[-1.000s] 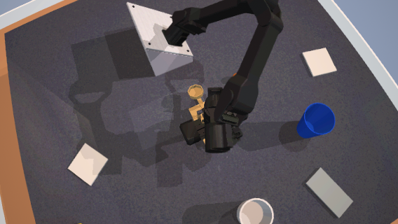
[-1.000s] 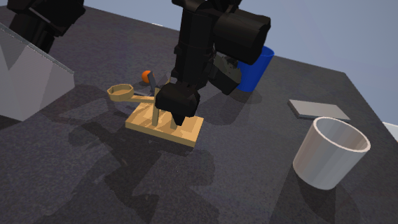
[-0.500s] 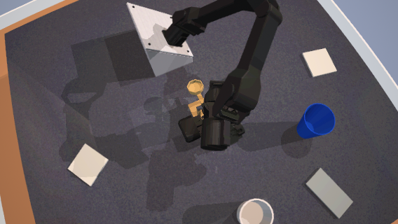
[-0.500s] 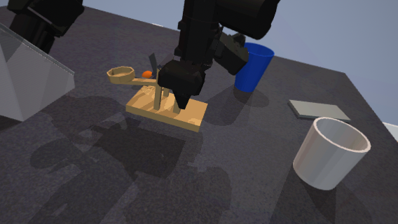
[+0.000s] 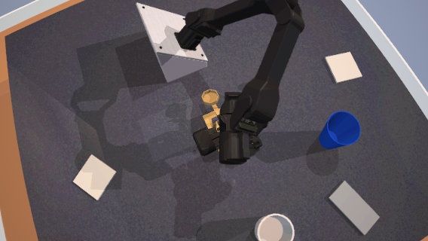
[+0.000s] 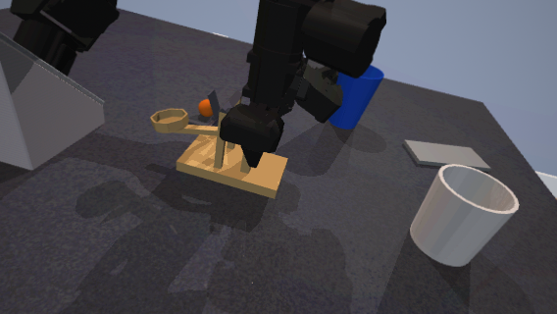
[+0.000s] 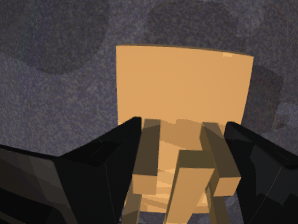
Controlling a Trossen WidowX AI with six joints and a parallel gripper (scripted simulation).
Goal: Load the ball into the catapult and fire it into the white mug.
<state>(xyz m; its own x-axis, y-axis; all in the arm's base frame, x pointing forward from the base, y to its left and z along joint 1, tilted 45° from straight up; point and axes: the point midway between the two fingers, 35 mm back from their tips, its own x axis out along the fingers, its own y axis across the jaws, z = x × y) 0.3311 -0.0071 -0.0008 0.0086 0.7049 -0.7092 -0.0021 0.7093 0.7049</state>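
The orange ball is 13 cm behind my gripper tip, 16 cm to the left of it and 3 cm below it. The rest, counted from my gripper tip: white mug (27 cm ahead, 1 cm to the right, 2 cm below); then catapult (7 cm behind, 2 cm to the left, 2 cm above).
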